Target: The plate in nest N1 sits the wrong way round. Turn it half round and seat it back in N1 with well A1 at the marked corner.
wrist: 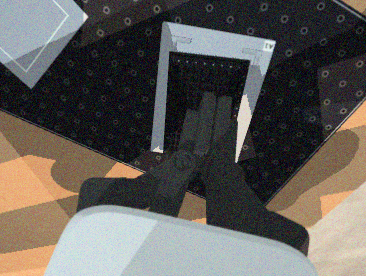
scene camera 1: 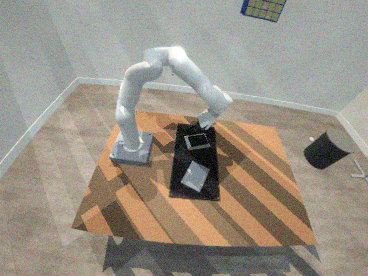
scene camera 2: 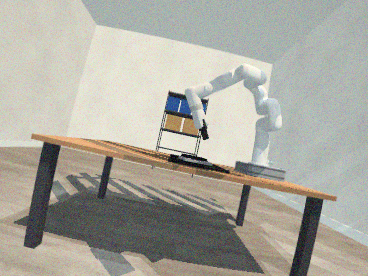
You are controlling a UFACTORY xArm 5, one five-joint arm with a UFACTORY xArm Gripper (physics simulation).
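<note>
The black plate (scene camera 1: 197, 140) (wrist: 185, 92) sits low inside a grey nest frame (scene camera 1: 200, 147) (wrist: 215, 42), with a row of small pale dots along its far edge in the wrist view. A small "A1" label marks the nest's far right corner there. The plate's lettering and the nest's name are not legible. My gripper (scene camera 2: 205, 137) (wrist: 211, 107) is shut and empty; its black fingertips overlap the plate in the wrist view and hang above the table in scene camera 2. The fingers hide the near part of the plate.
The nest stands on a black perforated board (scene camera 1: 212, 160) (scene camera 2: 177, 159) (wrist: 115, 95) on the wooden table (scene camera 1: 260, 200) (scene camera 2: 125, 153). A flat grey square piece (scene camera 1: 195, 176) (wrist: 30, 30) with a white outline lies on the same board. The arm's base (scene camera 1: 131, 148) (scene camera 2: 260, 170) stands beside the board.
</note>
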